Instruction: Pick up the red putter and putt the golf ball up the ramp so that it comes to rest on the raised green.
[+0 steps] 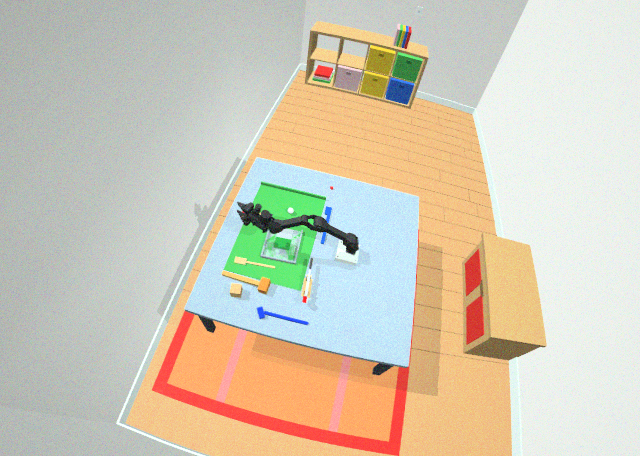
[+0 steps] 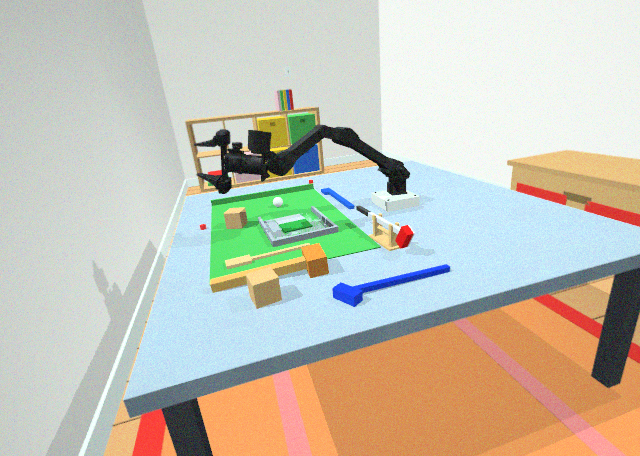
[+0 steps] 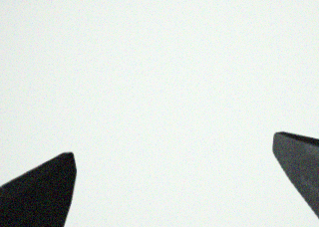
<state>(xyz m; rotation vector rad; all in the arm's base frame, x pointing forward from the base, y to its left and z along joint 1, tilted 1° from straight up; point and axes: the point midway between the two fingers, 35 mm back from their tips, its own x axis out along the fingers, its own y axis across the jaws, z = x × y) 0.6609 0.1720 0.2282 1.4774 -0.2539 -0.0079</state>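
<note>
Now: the red putter 530 mm behind my gripper tip, 220 mm below it and 150 mm to the left of it. Round my gripper tip: wooden rack 530 mm behind, 250 mm below, 170 mm to the left; white golf ball 300 mm to the right, 260 mm below, 220 mm behind; green mat 280 mm below, 210 mm behind, 120 mm to the right.
</note>
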